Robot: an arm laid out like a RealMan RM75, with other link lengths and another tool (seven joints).
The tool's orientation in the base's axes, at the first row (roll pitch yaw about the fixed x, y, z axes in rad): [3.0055, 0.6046, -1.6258]
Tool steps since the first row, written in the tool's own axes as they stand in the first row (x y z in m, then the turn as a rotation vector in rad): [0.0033, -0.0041, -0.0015, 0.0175, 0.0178, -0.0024]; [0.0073, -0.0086, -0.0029, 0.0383, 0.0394, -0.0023]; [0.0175, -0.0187, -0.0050, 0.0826, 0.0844, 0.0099]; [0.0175, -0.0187, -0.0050, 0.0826, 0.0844, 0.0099]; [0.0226, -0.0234, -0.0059, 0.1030, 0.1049, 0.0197]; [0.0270, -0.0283, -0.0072, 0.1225, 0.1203, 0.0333]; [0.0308, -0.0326, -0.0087, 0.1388, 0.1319, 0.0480]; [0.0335, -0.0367, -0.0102, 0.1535, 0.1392, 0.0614]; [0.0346, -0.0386, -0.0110, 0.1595, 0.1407, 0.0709]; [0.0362, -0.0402, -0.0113, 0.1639, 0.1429, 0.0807]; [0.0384, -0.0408, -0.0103, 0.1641, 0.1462, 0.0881]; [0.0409, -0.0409, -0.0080, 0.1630, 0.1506, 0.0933]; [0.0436, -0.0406, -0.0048, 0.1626, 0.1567, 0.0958]
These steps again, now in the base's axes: [0.0041, -0.0035, -0.0011, -0.0182, -0.0161, -0.0060]; [0.0085, -0.0075, -0.0027, -0.0406, -0.0337, -0.0155]; [0.0183, -0.0168, -0.0080, -0.0886, -0.0641, -0.0456]; [0.0183, -0.0168, -0.0080, -0.0886, -0.0641, -0.0456]; [0.0228, -0.0214, -0.0106, -0.1109, -0.0758, -0.0629]; [0.0276, -0.0256, -0.0126, -0.1285, -0.0844, -0.0833]; [0.0319, -0.0295, -0.0141, -0.1423, -0.0896, -0.1033]; [0.0360, -0.0325, -0.0148, -0.1517, -0.0943, -0.1218]; [0.0379, -0.0338, -0.0150, -0.1544, -0.0938, -0.1328]; [0.0395, -0.0353, -0.0159, -0.1578, -0.0919, -0.1430]; [0.0399, -0.0365, -0.0180, -0.1619, -0.0879, -0.1488]; [0.0396, -0.0372, -0.0213, -0.1667, -0.0841, -0.1519]; [0.0389, -0.0376, -0.0254, -0.1730, -0.0825, -0.1530]
